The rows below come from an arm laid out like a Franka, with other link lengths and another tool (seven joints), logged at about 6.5 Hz.
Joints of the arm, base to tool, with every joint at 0 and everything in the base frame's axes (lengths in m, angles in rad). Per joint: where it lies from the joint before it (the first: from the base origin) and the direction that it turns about. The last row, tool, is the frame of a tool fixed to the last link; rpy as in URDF.
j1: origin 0 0 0.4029 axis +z
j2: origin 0 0 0 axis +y
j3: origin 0 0 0.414 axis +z
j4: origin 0.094 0 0 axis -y
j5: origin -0.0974 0 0.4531 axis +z
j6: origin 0 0 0 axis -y
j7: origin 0.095 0 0 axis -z
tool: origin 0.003 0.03 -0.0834 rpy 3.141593 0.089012 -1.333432
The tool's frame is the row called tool.
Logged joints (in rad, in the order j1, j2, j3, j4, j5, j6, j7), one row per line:
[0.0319 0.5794 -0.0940 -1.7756 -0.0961 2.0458 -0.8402]
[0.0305 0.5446 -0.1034 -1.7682 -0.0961 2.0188 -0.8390]
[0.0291 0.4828 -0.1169 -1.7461 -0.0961 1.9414 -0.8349]
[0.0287 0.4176 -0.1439 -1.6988 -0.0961 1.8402 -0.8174]
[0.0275 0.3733 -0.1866 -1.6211 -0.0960 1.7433 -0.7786]
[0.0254 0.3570 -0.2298 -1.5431 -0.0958 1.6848 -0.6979]
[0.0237 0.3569 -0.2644 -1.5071 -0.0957 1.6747 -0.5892]
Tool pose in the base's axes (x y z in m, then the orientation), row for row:
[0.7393 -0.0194 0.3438 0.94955 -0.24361 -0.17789 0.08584]
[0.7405 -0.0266 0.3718 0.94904 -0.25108 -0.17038 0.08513]
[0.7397 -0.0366 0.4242 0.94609 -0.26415 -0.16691 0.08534]
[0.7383 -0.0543 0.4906 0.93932 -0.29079 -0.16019 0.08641]
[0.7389 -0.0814 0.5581 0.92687 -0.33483 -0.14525 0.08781]
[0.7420 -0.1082 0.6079 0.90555 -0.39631 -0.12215 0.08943]
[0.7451 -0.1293 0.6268 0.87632 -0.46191 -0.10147 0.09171]
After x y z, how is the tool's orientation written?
As a quaternion, x y z w.
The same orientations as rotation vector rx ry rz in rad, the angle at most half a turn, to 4 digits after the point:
[2.8303 -0.7261 -0.5302]
[2.8300 -0.7487 -0.5081]
[2.8208 -0.7876 -0.4977]
[2.7989 -0.8665 -0.4773]
[2.7595 -0.9969 -0.4324]
[2.6935 -1.1788 -0.3633]
[2.6030 -1.3721 -0.3014]

